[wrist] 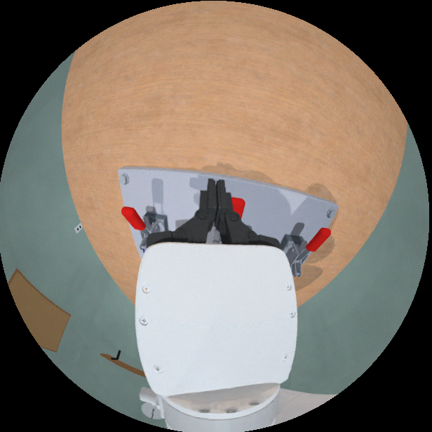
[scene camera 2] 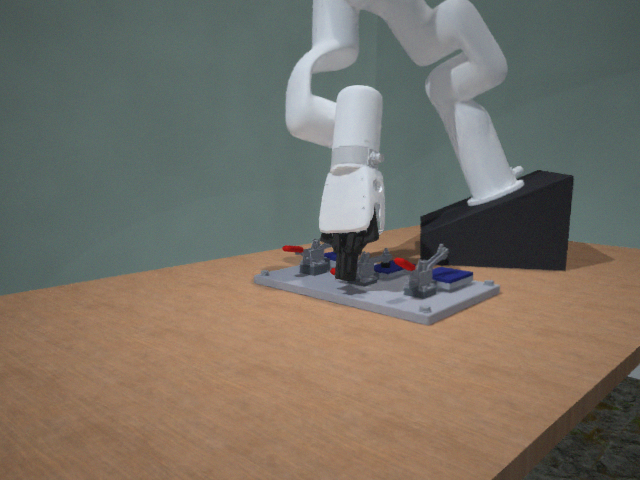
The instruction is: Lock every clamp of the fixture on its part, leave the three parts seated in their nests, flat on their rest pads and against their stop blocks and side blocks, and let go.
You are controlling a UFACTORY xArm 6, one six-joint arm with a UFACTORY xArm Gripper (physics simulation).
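Places are measured from the arm's base along level axes (x ahead, y left, z up), in metres.
Pixels of known places: gripper, between the fingertips: (scene camera 2: 345, 279); arm's base, origin of its link: (scene camera 2: 495, 195).
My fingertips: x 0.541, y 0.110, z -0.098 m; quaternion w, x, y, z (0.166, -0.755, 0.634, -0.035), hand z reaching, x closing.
Ahead of a thing's pixels: the offset from my fingertips to its middle. "spot": to the spot under its first point. Level surfaces: height alone.
My gripper (scene camera 2: 346, 277) (wrist: 214, 189) is shut and empty, its fingertips low over the fixture plate @[spot: 0.023 m down, 0.006 m ahead, 0.027 m right] (scene camera 2: 330, 291) (wrist: 175, 181), beside the middle clamp @[0.003 m up, 0.075 m back, 0.040 m right] (scene camera 2: 366, 272). That clamp's red handle @[spot: 0.009 m up, 0.002 m ahead, 0.025 m right] (scene camera 2: 333, 271) (wrist: 238, 206) is low and partly hidden by the fingers; its arm reaches over the middle blue part @[0.012 m down, 0.155 m back, 0.055 m right] (scene camera 2: 388, 268). In the scene view, the right clamp @[spot: 0.002 m up, 0.081 m back, 0.082 m left] (scene camera 2: 421, 281) (wrist: 155, 225) has a raised arm and a tilted red handle @[spot: 0.035 m up, 0.037 m back, 0.087 m left] (scene camera 2: 404, 264) (wrist: 133, 218), beside a blue-topped part @[0.009 m down, 0.171 m back, 0.054 m left] (scene camera 2: 452, 275). The left clamp @[0.009 m up, 0.056 m back, 0.148 m right] (scene camera 2: 314, 258) (wrist: 294, 246) has its red handle @[spot: 0.029 m up, 0.009 m ahead, 0.127 m right] (scene camera 2: 292, 249) (wrist: 318, 240) out sideways; its part @[spot: 0.003 m up, 0.097 m back, 0.153 m right] (scene camera 2: 330, 255) is mostly hidden.
The fixture plate lies on the wooden table @[0.038 m down] (scene camera 2: 206, 372) (wrist: 225, 90), with bolts at its corners. The black wedge-shaped base (scene camera 2: 501, 232) of the arm stands behind the fixture at the right in the scene view. The table's edge runs along the lower right there.
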